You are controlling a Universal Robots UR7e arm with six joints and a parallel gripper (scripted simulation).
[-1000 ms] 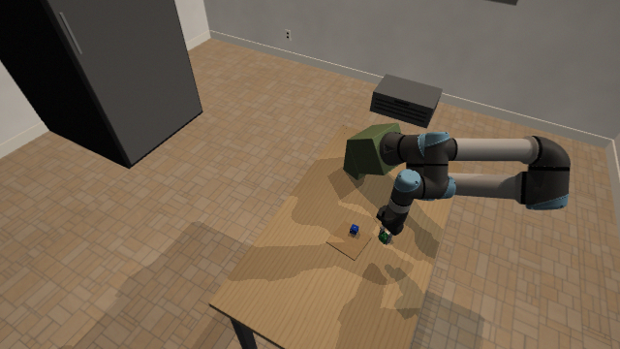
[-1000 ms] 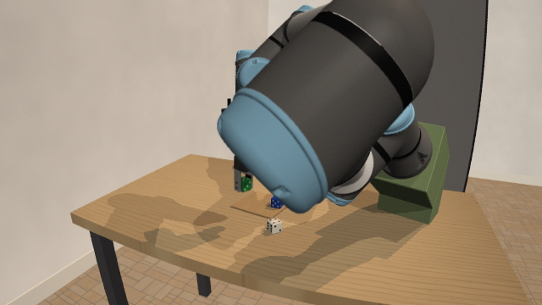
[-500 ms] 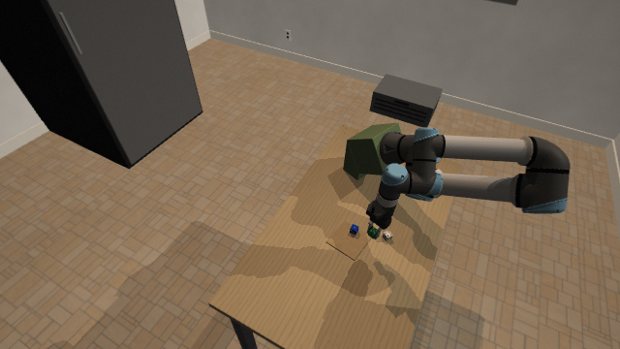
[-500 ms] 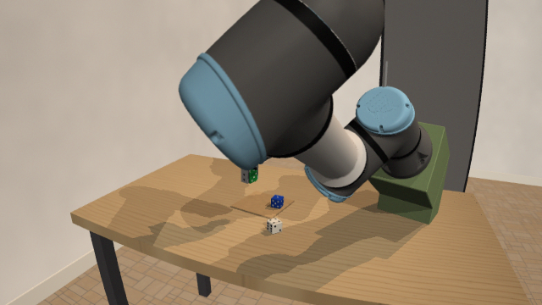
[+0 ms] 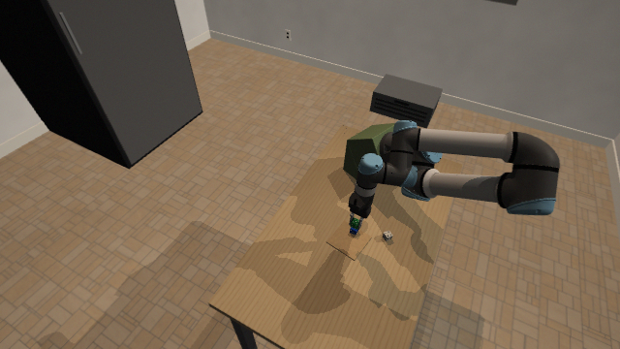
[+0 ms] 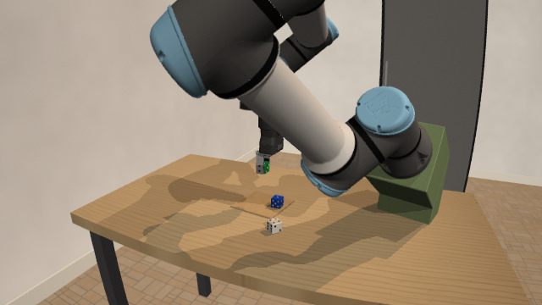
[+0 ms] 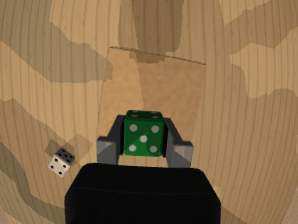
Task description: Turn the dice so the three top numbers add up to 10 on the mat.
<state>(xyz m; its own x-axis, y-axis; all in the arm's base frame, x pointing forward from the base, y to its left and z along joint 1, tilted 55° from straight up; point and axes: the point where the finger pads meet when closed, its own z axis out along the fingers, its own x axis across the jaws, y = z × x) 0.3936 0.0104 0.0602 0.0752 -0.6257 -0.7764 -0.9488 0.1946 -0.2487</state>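
My gripper is now 130 mm above the tan mat and 10 mm to the left of it. Also, from my hand: blue die (110 mm below, 40 mm behind, 20 mm to the right); then green die (right at my hand); then white die (110 mm to the left, 110 mm below, 100 mm behind).
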